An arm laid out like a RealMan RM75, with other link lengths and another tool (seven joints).
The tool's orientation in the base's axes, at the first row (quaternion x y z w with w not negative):
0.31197 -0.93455 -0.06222 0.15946
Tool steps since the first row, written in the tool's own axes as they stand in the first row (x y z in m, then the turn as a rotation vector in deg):
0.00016 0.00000 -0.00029 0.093 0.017 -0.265
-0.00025 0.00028 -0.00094 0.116 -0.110 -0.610
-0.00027 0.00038 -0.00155 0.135 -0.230 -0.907
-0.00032 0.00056 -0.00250 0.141 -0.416 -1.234
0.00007 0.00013 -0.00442 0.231 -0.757 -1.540
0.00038 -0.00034 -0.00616 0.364 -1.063 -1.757
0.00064 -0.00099 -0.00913 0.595 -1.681 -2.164
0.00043 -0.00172 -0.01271 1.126 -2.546 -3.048
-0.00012 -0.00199 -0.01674 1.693 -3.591 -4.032
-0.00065 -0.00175 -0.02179 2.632 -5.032 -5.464
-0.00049 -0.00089 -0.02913 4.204 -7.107 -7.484
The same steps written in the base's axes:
-0.00002 -0.00010 0.00031 0.010 -0.047 0.277
0.00035 0.00036 0.00088 0.180 -0.168 0.581
0.00051 0.00044 0.00147 0.333 -0.280 0.839
0.00077 0.00060 0.00239 0.544 -0.438 1.108
0.00136 -0.00001 0.00421 0.771 -0.769 1.346
0.00198 -0.00060 0.00582 0.916 -1.097 1.519
0.00315 -0.00133 0.00855 1.227 -1.736 1.829
0.00493 -0.00184 0.01171 1.611 -2.761 2.612
0.00685 -0.00180 0.01530 2.104 -3.953 3.460
0.00882 -0.00137 0.01997 2.689 -5.692 4.740
0.01068 -0.00090 0.02710 3.352 -8.329 6.602

